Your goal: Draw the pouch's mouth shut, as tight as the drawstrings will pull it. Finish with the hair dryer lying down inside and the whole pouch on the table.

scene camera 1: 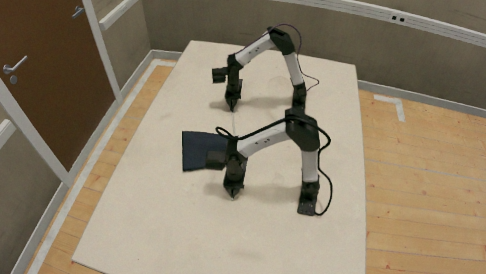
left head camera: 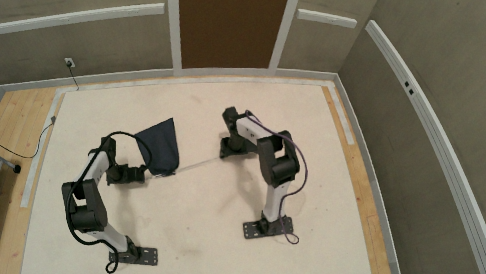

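The dark blue pouch (left head camera: pixel 162 147) (scene camera 1: pixel 195 150) lies on the table, its mouth edge towards the bottom of the head view and partly hidden by the left arm in the scene view. How tightly the mouth is drawn is too small to tell. Pale drawstrings (left head camera: pixel 197 164) (scene camera 1: pixel 233 121) run straight from the mouth towards my right gripper (left head camera: pixel 223 155) (scene camera 1: pixel 231 108), which is shut on them. My left gripper (left head camera: pixel 142 178) (scene camera 1: pixel 232 196) is low over the table beside the mouth's other end, shut on the drawstring there. The hair dryer does not show.
Both grippers are low over the pale table (left head camera: pixel 200 235) (scene camera 1: pixel 165 220). The left arm's black cable (left head camera: pixel 131 134) (scene camera 1: pixel 262 128) loops over the pouch's side in the head view. A purple cable (left head camera: pixel 305 170) (scene camera 1: pixel 301 45) hangs along the right arm.
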